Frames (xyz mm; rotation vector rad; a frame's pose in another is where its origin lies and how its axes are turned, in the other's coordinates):
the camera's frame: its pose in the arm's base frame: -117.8 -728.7 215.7 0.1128 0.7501 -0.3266
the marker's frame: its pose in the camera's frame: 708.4 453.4 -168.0 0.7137 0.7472 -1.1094
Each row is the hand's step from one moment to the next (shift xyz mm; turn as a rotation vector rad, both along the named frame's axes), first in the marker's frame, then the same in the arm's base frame.
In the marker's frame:
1: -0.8 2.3 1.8 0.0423 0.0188 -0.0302
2: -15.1 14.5 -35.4 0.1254 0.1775 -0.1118
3: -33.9 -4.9 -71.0 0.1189 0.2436 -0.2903
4: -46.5 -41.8 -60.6 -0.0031 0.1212 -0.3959
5: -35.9 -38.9 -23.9 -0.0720 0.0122 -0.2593
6: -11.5 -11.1 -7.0 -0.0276 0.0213 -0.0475
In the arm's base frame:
1: 2.7 -1.4 -0.1 -0.0128 0.0123 -0.0523
2: 12.4 38.5 -7.4 0.0582 0.0575 -0.2303
3: -1.4 78.5 7.0 0.0787 0.2257 -0.3172
4: -23.2 73.5 40.6 0.0186 0.3689 -0.1871
5: -18.6 35.5 42.1 -0.0070 0.2675 -0.0311
6: -4.7 10.8 12.9 0.0220 0.0544 -0.0053

